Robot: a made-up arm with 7 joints. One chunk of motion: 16 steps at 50 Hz.
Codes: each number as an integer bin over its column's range. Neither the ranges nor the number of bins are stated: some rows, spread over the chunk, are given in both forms.
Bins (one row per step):
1: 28 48 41 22 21 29 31
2: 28 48 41 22 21 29 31
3: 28 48 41 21 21 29 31
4: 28 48 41 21 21 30 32
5: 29 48 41 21 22 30 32
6: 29 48 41 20 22 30 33
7: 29 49 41 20 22 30 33
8: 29 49 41 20 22 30 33
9: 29 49 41 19 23 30 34
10: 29 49 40 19 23 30 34
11: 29 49 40 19 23 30 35
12: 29 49 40 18 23 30 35
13: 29 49 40 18 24 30 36
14: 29 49 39 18 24 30 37
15: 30 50 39 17 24 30 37
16: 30 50 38 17 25 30 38
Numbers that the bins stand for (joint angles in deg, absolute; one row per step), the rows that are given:
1: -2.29 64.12 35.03 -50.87 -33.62 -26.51 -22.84
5: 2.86 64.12 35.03 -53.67 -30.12 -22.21 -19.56
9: 2.86 69.20 35.03 -59.25 -26.61 -22.21 -13.01
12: 2.86 69.20 33.00 -62.04 -26.61 -22.21 -9.74
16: 8.02 74.29 28.94 -64.83 -19.61 -22.21 0.08
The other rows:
2: -2.29 64.12 35.03 -50.87 -33.62 -26.51 -22.84
3: -2.29 64.12 35.03 -53.67 -33.62 -26.51 -22.84
4: -2.29 64.12 35.03 -53.67 -33.62 -22.21 -19.56
6: 2.86 64.12 35.03 -56.46 -30.12 -22.21 -16.29
7: 2.86 69.20 35.03 -56.46 -30.12 -22.21 -16.29
8: 2.86 69.20 35.03 -56.46 -30.12 -22.21 -16.29
10: 2.86 69.20 33.00 -59.25 -26.61 -22.21 -13.01
11: 2.86 69.20 33.00 -59.25 -26.61 -22.21 -9.74
13: 2.86 69.20 33.00 -62.04 -23.11 -22.21 -6.47
14: 2.86 69.20 30.97 -62.04 -23.11 -22.21 -3.19
15: 8.02 74.29 30.97 -64.83 -23.11 -22.21 -3.19

